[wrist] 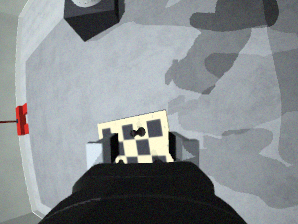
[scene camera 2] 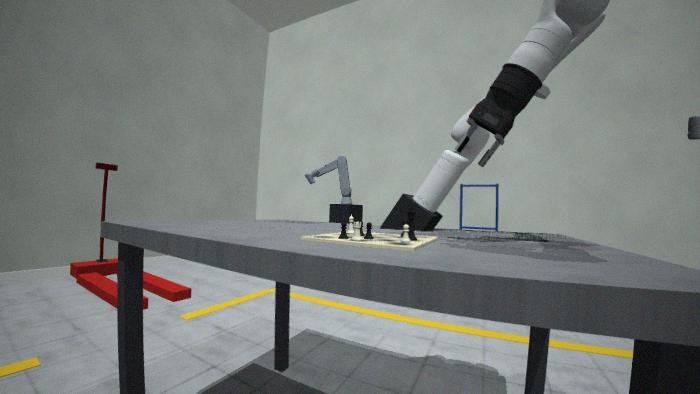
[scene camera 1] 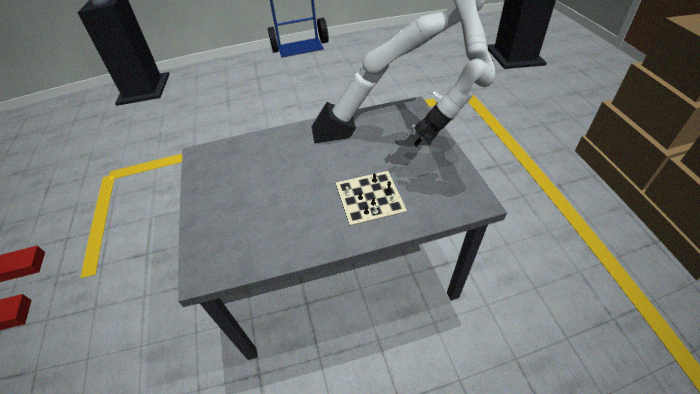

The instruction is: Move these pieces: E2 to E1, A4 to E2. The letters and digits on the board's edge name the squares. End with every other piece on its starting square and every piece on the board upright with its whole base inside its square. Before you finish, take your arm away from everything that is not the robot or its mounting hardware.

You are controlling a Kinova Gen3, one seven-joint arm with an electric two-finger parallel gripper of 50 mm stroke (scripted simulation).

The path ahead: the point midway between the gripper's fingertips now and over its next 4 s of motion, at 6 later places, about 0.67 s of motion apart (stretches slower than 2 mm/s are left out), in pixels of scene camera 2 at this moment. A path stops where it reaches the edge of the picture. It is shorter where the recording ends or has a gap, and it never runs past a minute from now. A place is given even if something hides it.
The gripper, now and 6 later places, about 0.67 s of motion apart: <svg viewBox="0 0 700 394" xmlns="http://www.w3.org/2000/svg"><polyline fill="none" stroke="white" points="468,158 455,153 443,147 430,142 415,135 401,130 394,133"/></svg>
